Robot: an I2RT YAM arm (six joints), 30 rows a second.
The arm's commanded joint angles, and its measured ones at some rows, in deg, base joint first. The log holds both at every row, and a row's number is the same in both.
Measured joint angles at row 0:
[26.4, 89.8, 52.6, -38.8, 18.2, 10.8]
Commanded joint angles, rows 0 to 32:
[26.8, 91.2, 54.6, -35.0, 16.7, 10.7]
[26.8, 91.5, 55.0, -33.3, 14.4, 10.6]
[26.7, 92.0, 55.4, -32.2, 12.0, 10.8]
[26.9, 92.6, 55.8, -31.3, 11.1, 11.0]
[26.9, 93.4, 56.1, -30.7, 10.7, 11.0]
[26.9, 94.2, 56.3, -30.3, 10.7, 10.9]
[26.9, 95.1, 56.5, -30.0, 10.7, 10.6]
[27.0, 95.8, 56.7, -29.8, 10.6, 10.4]
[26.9, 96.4, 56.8, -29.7, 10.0, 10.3]
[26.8, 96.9, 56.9, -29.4, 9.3, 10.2]
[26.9, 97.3, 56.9, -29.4, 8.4, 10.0]
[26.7, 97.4, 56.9, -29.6, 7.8, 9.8]
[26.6, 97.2, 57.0, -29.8, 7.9, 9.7]
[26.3, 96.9, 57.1, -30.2, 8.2, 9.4]
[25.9, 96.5, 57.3, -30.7, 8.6, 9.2]
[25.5, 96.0, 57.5, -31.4, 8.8, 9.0]
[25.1, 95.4, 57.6, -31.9, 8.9, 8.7]
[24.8, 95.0, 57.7, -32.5, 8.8, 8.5]
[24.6, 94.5, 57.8, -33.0, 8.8, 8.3]
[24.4, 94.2, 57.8, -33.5, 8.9, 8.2]
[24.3, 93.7, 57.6, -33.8, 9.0, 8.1]
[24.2, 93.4, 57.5, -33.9, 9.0, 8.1]
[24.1, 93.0, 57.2, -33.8, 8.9, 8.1]
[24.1, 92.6, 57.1, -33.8, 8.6, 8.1]
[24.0, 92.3, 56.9, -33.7, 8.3, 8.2]
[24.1, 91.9, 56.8, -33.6, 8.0, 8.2]
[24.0, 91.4, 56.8, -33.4, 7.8, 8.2]
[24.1, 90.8, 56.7, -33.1, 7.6, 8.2]
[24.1, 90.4, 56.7, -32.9, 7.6, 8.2]
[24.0, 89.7, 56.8, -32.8, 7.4, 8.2]
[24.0, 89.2, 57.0, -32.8, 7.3, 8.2]
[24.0, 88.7, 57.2, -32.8, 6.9, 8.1]
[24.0, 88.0, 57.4, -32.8, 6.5, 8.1]
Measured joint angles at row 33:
[24.6, 91.3, 56.7, -33.3, 8.2, 8.6]
